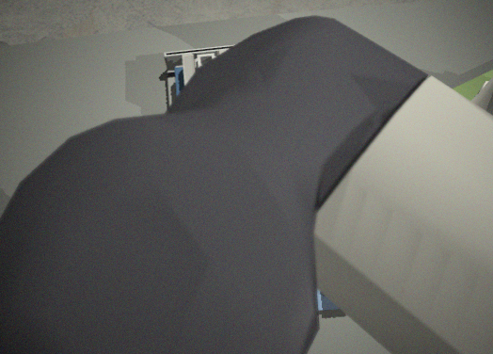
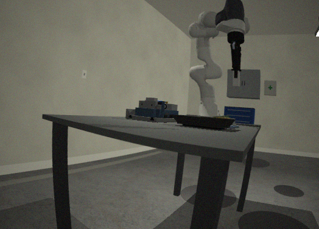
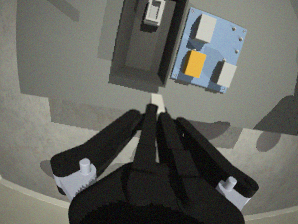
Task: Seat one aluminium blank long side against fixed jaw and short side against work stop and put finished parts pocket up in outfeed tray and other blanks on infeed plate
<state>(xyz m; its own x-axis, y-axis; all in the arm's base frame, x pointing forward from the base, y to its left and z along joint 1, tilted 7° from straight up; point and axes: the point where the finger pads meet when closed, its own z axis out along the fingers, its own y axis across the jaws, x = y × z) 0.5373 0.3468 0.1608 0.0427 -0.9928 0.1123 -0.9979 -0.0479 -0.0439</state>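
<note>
Now: hand 10 mm short of the work stop, 380 mm to the left of it and 120 mm above it. Round my hand: moving jaw: 20 mm behind, 430 mm to the right, 130 mm below; then brass blank: 90 mm behind, 70 mm to the right, 180 mm below; then fixed jaw: 40 mm ahead, 420 mm to the right, 130 mm below.
</note>
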